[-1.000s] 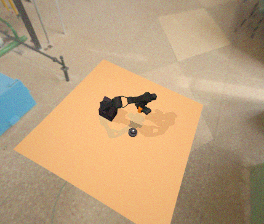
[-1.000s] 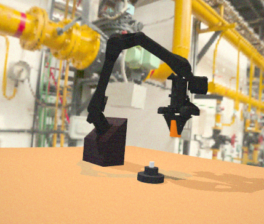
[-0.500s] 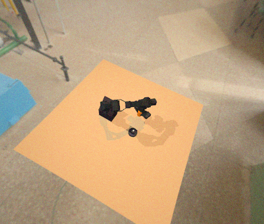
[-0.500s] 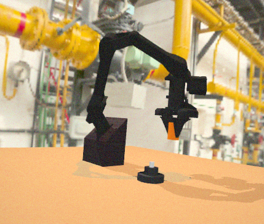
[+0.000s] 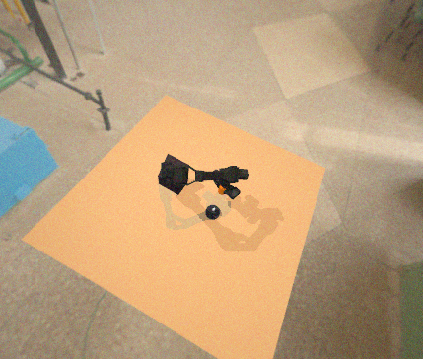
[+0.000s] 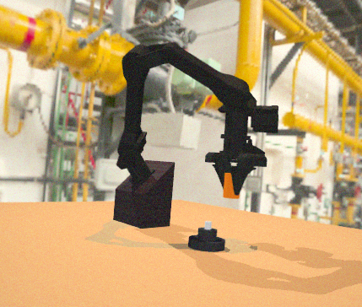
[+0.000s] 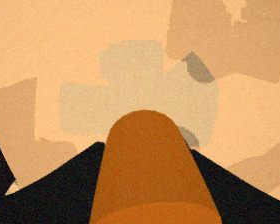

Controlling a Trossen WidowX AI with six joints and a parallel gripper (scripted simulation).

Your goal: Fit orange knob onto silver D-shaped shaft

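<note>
Now: gripper tip 20 mm short of the round black pedestal, 90 mm to the left of it and 90 mm above it. The rest, counted from my gripper tip: orange knob (40 mm above).
</note>
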